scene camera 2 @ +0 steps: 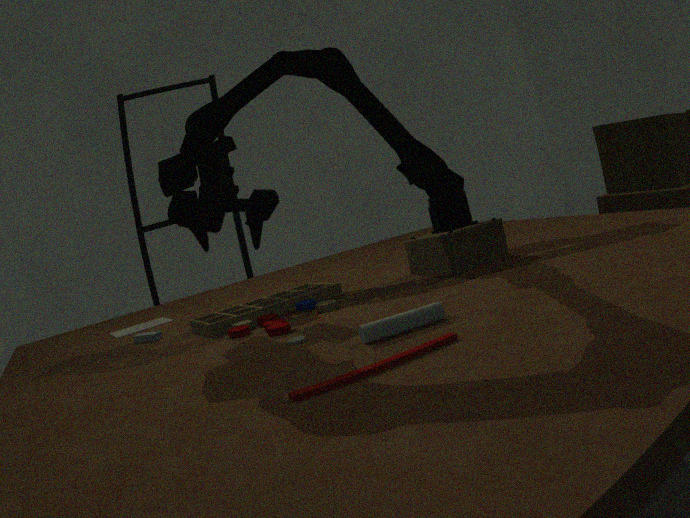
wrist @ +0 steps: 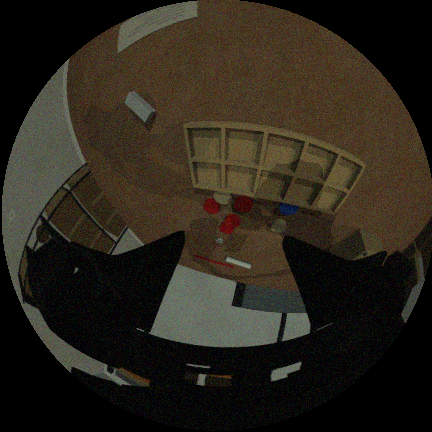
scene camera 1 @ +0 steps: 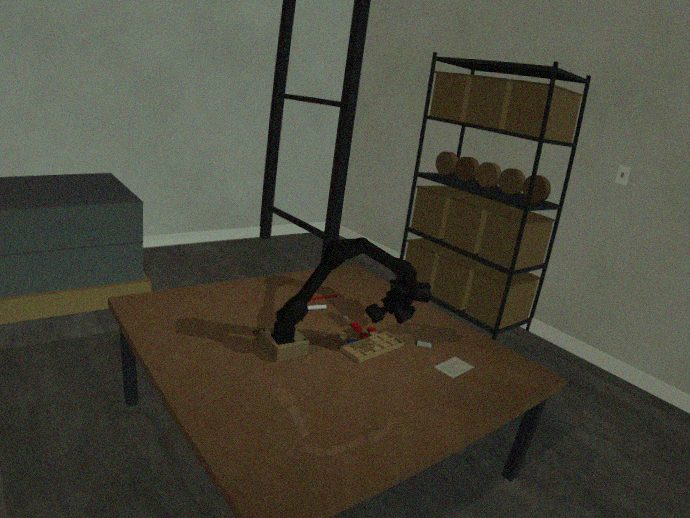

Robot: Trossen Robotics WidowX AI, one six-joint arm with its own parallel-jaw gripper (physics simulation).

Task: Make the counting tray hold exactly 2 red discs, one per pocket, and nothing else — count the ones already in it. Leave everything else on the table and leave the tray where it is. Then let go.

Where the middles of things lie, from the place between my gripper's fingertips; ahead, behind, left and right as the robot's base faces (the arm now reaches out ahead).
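Taking the wooden counting tray [scene camera 2: 221, 321] as my reference, I find that my hand is 30 mm beyond it, 20 mm to the left of it and 100 mm above it.
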